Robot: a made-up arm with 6 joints.
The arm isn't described. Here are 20 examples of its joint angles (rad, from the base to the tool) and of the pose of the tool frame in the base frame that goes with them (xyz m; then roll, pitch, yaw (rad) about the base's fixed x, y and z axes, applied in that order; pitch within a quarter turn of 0, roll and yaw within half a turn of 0).
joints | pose
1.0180 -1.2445 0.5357 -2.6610 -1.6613 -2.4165 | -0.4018 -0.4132 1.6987 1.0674 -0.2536 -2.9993
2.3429 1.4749 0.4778 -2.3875 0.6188 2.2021 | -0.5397 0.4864 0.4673 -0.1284 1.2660 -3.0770
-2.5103 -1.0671 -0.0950 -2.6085 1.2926 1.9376 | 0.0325 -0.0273 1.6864 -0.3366 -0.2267 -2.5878
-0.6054 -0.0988 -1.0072 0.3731 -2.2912 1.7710 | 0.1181 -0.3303 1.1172 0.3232 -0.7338 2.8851
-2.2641 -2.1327 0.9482 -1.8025 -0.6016 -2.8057 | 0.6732 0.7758 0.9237 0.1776 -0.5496 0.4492
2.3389 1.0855 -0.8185 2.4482 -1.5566 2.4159 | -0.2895 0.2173 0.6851 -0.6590 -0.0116 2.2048
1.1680 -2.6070 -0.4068 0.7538 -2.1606 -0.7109 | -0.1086 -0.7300 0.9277 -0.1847 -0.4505 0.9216
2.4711 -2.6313 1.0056 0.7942 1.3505 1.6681 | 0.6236 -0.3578 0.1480 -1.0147 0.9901 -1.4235
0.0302 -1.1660 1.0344 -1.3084 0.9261 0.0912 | -0.7229 -0.1709 1.8133 2.5860 -0.0449 -2.7084
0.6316 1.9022 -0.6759 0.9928 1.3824 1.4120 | 0.0682 -0.0424 0.3865 -1.1174 0.7564 2.8570
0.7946 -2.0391 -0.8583 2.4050 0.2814 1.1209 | -0.3117 -0.1592 1.4019 2.3750 -1.1102 -0.1721
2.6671 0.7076 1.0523 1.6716 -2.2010 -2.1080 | -0.6460 0.3440 1.7409 -0.4190 -0.3204 0.9472
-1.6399 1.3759 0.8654 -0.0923 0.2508 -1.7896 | -0.3189 -0.9885 0.7712 0.6356 -0.3752 -1.7854
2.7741 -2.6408 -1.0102 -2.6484 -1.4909 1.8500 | 0.1879 -0.1822 1.1498 3.0792 0.5566 -1.1535
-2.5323 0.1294 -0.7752 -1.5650 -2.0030 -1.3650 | -0.2100 -0.0756 0.9833 2.6340 0.0324 -1.2236
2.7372 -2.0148 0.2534 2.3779 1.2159 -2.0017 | 0.8359 -0.4855 1.2332 -2.9558 -0.1574 -2.6172
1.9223 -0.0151 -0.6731 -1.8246 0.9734 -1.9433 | -0.1128 0.3589 0.9731 1.5158 0.2987 0.0661
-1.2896 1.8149 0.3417 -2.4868 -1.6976 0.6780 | 0.2121 -0.3798 0.3125 1.3845 -0.6509 -1.1471
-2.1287 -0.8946 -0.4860 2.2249 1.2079 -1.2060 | 0.0202 -0.1529 1.7038 -1.9855 0.9456 -0.7548
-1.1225 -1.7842 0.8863 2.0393 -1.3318 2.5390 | -0.4963 0.9804 1.0293 -2.8695 0.9292 3.0431
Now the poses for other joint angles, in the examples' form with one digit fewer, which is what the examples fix.
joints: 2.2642 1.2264 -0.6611 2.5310 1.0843 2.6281
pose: -0.280 0.166 0.570 2.361 0.522 -2.043
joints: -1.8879 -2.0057 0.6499 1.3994 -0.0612 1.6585
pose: 0.270 1.081 0.953 -1.491 -0.354 2.019
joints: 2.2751 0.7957 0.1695 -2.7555 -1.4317 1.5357
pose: -0.606 0.529 0.999 -0.792 -1.182 -2.626
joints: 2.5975 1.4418 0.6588 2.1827 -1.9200 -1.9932
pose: -0.851 0.447 0.828 -1.858 -0.308 1.819
